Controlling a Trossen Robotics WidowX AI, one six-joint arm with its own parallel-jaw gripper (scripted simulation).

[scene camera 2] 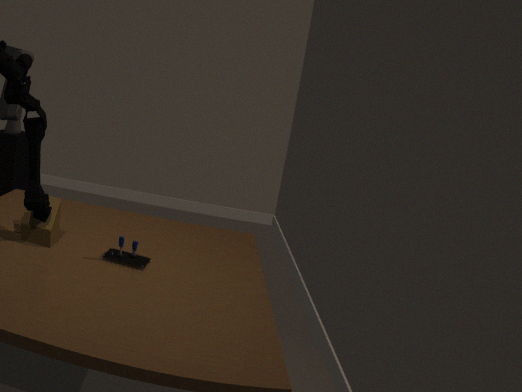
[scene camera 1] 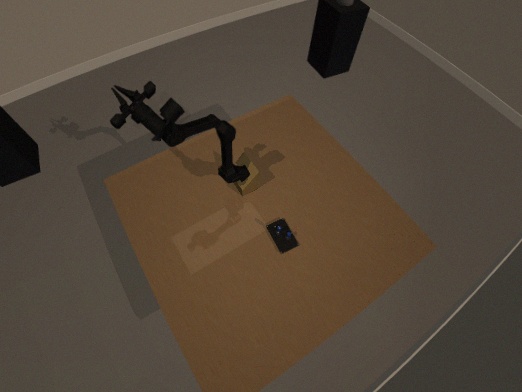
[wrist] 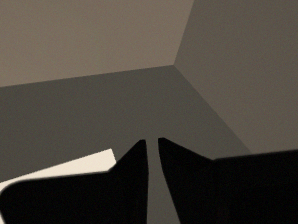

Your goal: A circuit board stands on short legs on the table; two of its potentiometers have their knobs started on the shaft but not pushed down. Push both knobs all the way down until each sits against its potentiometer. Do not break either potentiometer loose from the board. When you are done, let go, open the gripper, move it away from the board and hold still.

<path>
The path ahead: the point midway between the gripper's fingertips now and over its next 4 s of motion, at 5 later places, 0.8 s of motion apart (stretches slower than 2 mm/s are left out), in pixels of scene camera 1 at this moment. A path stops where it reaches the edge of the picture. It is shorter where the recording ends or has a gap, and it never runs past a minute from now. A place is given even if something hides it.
My gripper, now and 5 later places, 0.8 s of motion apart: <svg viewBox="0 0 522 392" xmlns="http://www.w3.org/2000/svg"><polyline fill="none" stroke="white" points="112,86 86,143 92,201 120,247 165,276 217,280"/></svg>
</path>
